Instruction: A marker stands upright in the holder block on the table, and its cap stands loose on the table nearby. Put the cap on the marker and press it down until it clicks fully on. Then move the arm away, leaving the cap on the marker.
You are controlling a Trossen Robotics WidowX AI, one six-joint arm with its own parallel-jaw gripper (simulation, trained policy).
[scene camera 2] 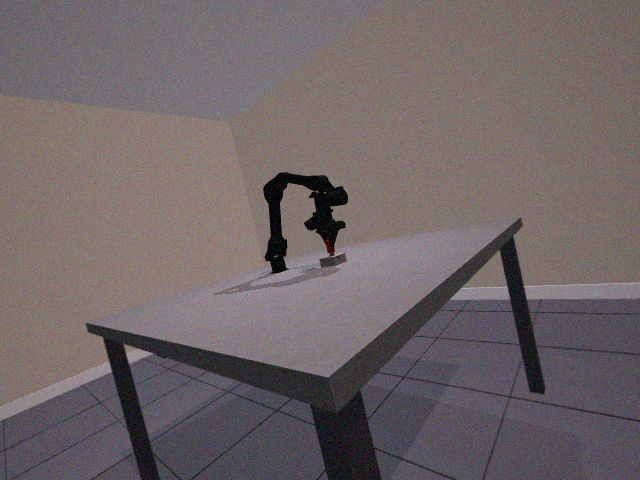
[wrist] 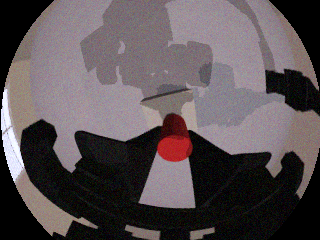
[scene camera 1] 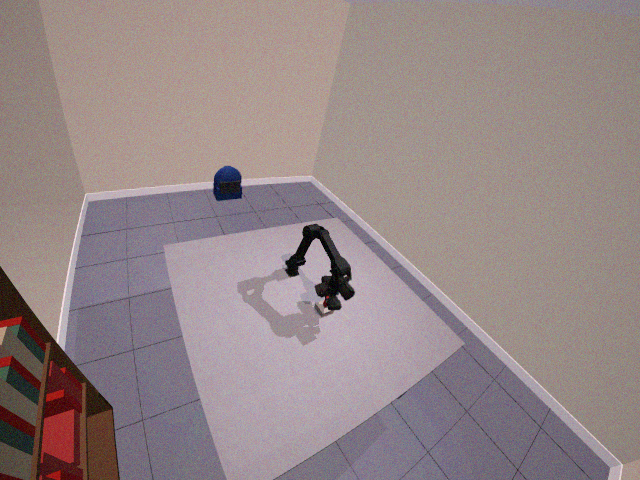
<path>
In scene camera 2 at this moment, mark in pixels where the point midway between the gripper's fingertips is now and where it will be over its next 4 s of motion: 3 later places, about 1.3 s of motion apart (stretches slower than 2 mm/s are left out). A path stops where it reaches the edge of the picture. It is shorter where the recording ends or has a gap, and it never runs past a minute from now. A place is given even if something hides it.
My gripper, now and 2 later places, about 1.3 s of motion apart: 330,247; 325,239; 322,240
</path>
